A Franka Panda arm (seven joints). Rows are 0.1 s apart.
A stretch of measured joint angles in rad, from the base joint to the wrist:
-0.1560 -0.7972 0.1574 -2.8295 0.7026 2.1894 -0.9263
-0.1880 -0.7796 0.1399 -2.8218 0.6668 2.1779 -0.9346
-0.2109 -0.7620 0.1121 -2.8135 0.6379 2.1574 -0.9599
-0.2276 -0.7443 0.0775 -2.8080 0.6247 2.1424 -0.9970
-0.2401 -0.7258 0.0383 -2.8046 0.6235 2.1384 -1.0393
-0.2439 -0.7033 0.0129 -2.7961 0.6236 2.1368 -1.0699
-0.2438 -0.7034 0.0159 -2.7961 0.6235 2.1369 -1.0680
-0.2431 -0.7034 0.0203 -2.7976 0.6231 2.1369 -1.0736
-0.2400 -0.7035 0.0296 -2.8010 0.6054 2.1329 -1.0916
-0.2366 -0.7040 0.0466 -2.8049 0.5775 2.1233 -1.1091
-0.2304 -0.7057 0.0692 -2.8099 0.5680 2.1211 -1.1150
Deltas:
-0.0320 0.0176 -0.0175 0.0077 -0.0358 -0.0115 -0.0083
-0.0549 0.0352 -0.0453 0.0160 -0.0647 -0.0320 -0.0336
-0.0716 0.0529 -0.0799 0.0215 -0.0779 -0.0470 -0.0707
-0.0841 0.0714 -0.1191 0.0249 -0.0791 -0.0510 -0.1130
-0.0879 0.0939 -0.1445 0.0334 -0.0790 -0.0526 -0.1436
-0.0878 0.0938 -0.1415 0.0334 -0.0791 -0.0525 -0.1417
-0.0871 0.0938 -0.1371 0.0319 -0.0795 -0.0525 -0.1473
-0.0840 0.0937 -0.1278 0.0285 -0.0972 -0.0565 -0.1653
-0.0806 0.0932 -0.1108 0.0246 -0.1251 -0.0661 -0.1828
-0.0744 0.0915 -0.0882 0.0196 -0.1346 -0.0683 -0.1887

